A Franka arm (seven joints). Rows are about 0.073 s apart.
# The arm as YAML. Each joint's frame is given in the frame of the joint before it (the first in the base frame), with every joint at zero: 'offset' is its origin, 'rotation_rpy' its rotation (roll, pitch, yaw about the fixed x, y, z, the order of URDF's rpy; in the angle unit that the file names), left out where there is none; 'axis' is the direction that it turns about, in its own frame. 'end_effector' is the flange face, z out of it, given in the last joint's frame.
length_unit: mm
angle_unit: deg
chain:
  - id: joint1
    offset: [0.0, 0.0, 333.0]
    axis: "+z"
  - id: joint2
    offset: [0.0, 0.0, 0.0]
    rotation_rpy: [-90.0, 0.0, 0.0]
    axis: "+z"
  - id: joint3
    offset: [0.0, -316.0, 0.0]
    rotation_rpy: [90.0, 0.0, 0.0]
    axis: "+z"
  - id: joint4
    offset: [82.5, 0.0, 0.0]
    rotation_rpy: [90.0, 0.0, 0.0]
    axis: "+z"
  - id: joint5
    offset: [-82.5, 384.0, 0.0]
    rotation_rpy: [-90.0, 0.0, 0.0]
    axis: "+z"
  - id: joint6
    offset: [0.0, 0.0, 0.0]
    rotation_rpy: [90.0, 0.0, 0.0]
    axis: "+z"
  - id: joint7
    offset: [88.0, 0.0, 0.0]
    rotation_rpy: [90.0, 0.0, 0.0]
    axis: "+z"
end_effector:
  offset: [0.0, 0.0, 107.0]
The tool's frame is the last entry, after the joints.
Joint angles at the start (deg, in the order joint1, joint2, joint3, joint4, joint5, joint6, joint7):
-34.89, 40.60, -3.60, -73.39, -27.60, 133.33, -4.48
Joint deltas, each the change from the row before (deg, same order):
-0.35, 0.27, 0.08, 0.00, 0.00, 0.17, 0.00
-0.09, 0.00, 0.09, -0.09, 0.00, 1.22, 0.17
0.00, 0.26, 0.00, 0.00, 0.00, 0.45, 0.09
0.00, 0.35, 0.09, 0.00, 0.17, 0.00, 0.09
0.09, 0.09, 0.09, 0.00, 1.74, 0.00, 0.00
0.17, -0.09, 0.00, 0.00, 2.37, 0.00, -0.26
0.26, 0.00, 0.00, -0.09, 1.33, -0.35, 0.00
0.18, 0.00, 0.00, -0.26, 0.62, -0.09, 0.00
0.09, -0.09, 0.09, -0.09, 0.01, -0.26, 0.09
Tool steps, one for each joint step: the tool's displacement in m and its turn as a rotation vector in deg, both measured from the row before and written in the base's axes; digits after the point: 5 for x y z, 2 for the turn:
-0.00202, -0.00314, -0.00337, 0.13, 0.05, -0.21
0.00156, 0.00016, 0.00134, -0.35, -1.03, 0.39
0.00084, 0.00003, -0.00270, -0.01, -0.20, 0.13
0.00071, 0.00062, -0.00478, 0.38, 0.11, -0.08
0.00148, 0.00195, -0.00143, 1.33, -0.95, -0.58
0.00160, 0.00228, 0.00099, 1.60, -1.29, -0.60
0.00153, 0.00313, -0.00157, 1.15, -0.39, -0.44
0.00078, 0.00241, -0.00250, 0.64, -0.07, -0.13
0.00063, 0.00181, -0.00010, 0.18, 0.13, -0.02

